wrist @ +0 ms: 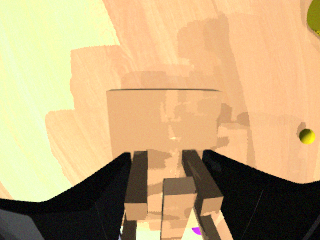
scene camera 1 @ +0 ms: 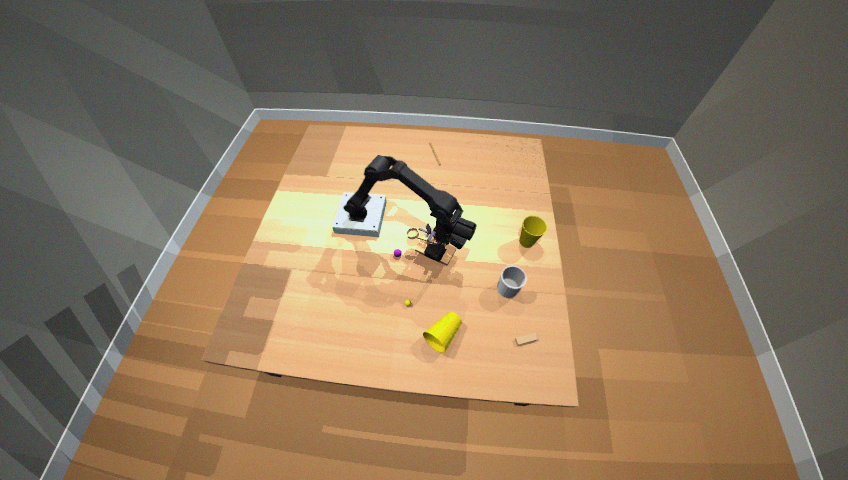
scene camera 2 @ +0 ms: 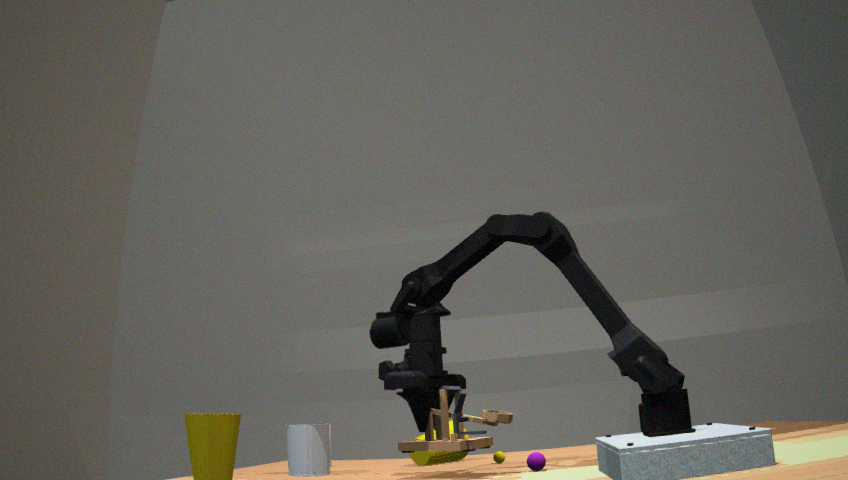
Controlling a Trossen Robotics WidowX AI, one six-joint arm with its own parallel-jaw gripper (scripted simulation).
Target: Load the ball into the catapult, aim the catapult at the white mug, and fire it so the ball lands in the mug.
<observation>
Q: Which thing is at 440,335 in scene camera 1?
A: A yellow cup.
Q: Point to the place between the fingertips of the gripper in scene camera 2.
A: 430,431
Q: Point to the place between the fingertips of the gripper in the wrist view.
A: At 167,157
</observation>
